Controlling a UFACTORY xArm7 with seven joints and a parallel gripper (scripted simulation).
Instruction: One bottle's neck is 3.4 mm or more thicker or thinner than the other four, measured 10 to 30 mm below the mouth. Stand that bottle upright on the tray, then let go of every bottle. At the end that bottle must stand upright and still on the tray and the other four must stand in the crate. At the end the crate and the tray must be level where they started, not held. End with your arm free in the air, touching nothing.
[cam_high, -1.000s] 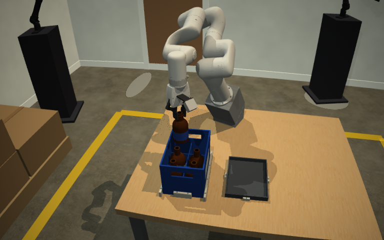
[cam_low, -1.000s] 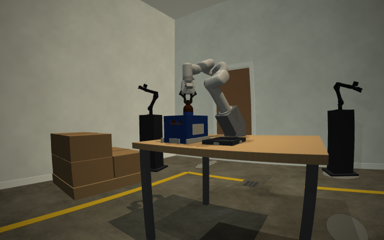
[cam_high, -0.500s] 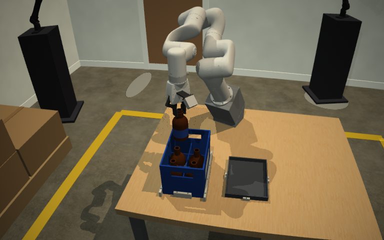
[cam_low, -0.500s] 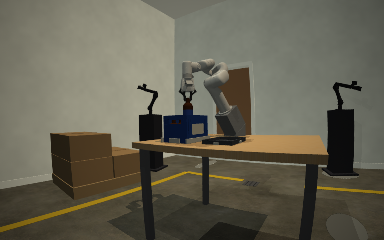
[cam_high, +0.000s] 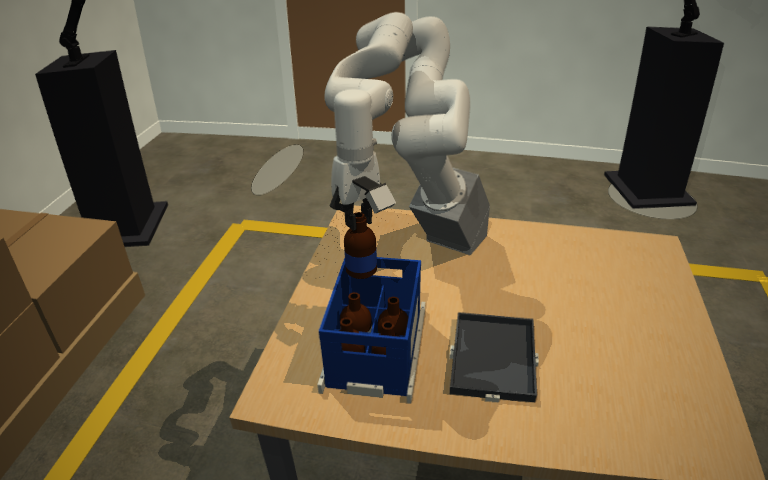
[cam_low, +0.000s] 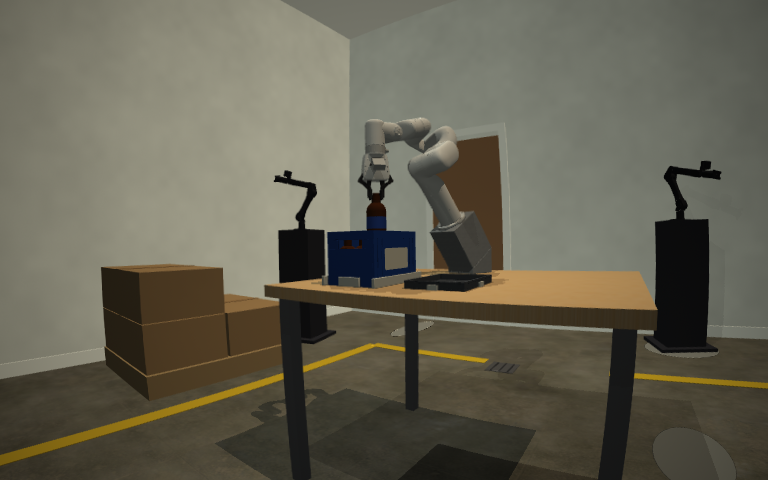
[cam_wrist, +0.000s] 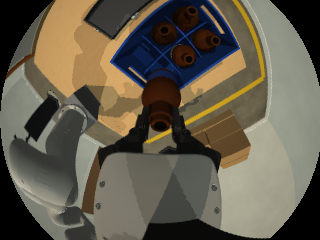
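My gripper is now 7 cm above the brown bottle. The rest, counted from my hand: glass bottle: 23 cm below, 9 cm ahead, 2 cm to the right; then dark tray: 30 cm to the left, 30 cm below, 15 cm ahead; then blue crate: 23 cm below, 10 cm ahead, 2 cm to the left.
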